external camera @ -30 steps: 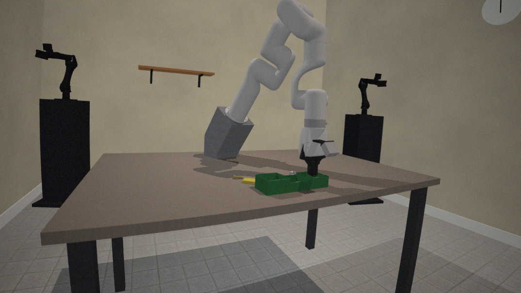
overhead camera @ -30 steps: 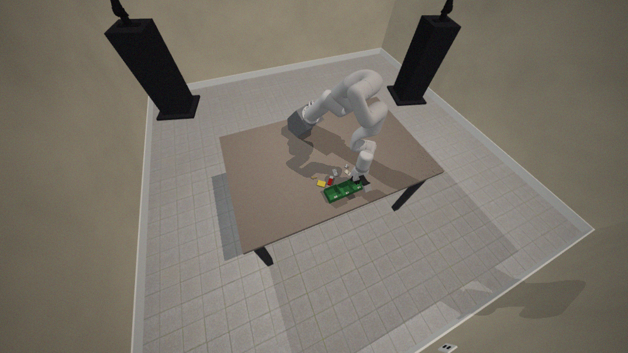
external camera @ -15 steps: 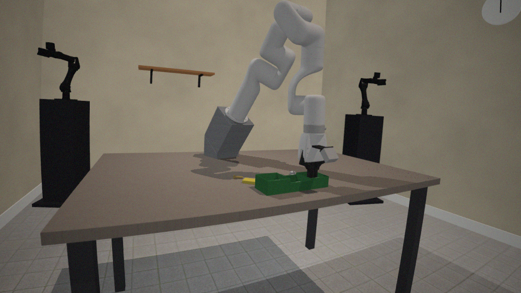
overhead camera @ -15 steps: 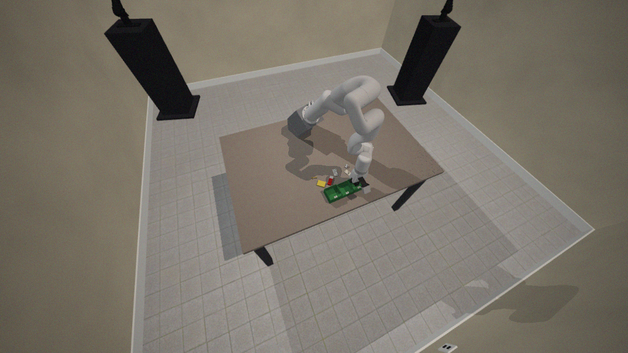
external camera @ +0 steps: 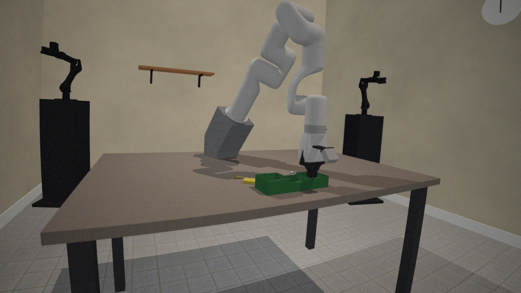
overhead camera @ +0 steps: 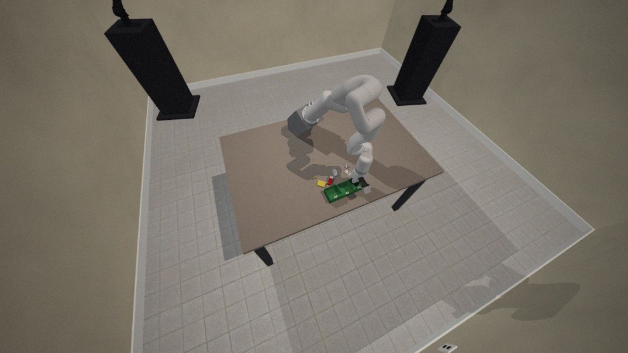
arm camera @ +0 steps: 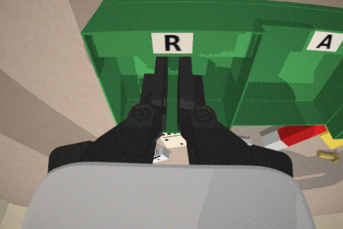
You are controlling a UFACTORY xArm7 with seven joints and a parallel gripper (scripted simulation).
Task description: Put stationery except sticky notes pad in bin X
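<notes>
My hand is 150 mm past the grey pencil sharpener, 30 mm above it and 20 mm to the left of it. Round my hand: green bin row (80 mm to the right, 30 mm ahead, 10 mm below); yellow sticky-note pad (220 mm to the right, 40 mm behind, 30 mm below); red eraser (150 mm to the right, 60 mm behind, 30 mm below).
</notes>
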